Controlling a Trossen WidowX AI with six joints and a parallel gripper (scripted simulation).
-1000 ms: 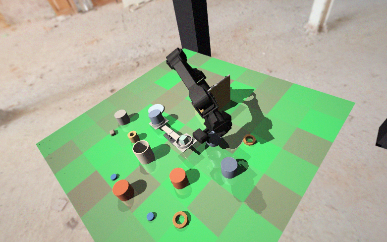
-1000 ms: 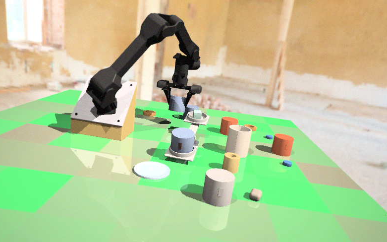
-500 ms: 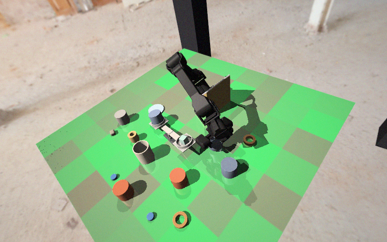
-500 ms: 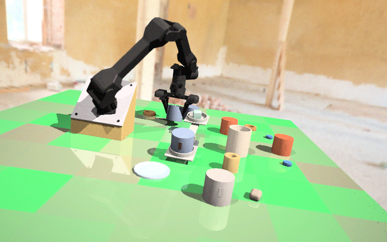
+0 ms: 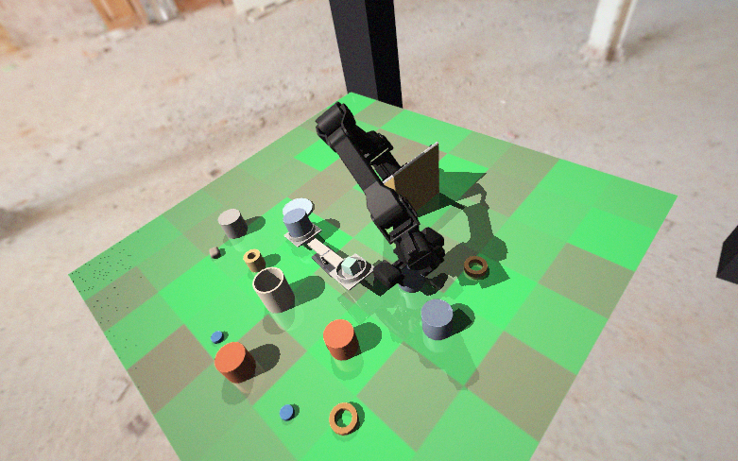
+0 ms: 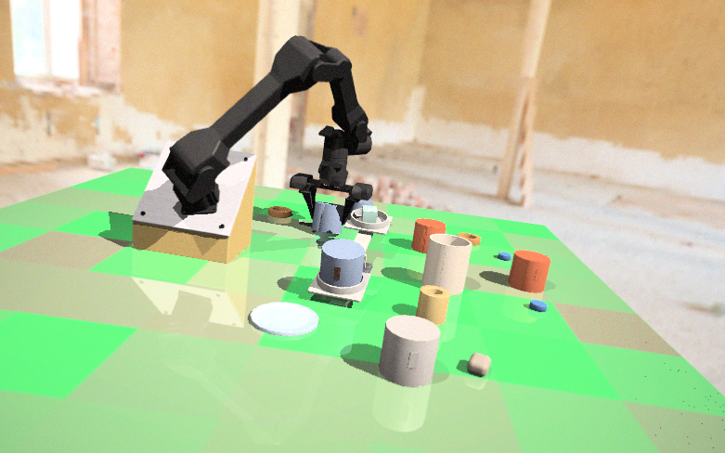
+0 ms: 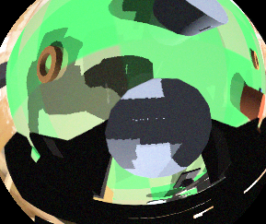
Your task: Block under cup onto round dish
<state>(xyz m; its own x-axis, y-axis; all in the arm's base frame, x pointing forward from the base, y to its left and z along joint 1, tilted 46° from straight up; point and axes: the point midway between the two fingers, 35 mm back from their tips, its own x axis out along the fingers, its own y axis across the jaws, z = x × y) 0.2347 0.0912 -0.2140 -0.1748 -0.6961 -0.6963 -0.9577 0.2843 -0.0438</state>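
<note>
The pale green block is 8 cm ahead of my gripper tip, 12 cm to the right of it and 6 cm above it. Also, from my gripper tip: round pale dish: 5 cm behind, 48 cm to the right, 2 cm below.
</note>
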